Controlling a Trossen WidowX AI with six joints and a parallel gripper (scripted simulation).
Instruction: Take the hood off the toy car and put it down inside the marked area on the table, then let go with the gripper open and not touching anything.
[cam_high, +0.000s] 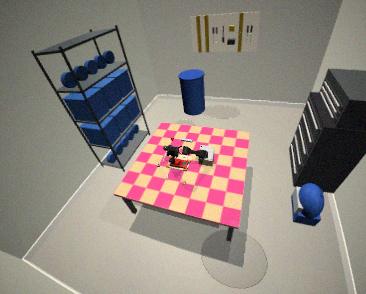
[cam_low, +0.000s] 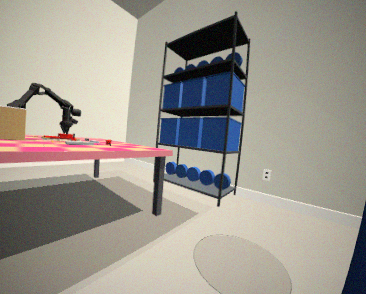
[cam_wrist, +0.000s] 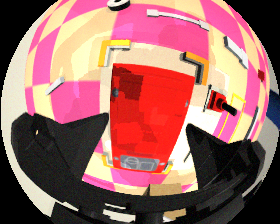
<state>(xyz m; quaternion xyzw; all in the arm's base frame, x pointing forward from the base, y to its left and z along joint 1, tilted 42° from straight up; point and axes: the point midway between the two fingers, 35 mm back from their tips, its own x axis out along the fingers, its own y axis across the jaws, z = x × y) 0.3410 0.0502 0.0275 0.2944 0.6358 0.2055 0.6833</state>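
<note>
Now: the red hood 1 cm below my gripper tip. Round my gripper tip: white wheel (20 cm ahead, 5 cm to the left, 4 cm below).
</note>
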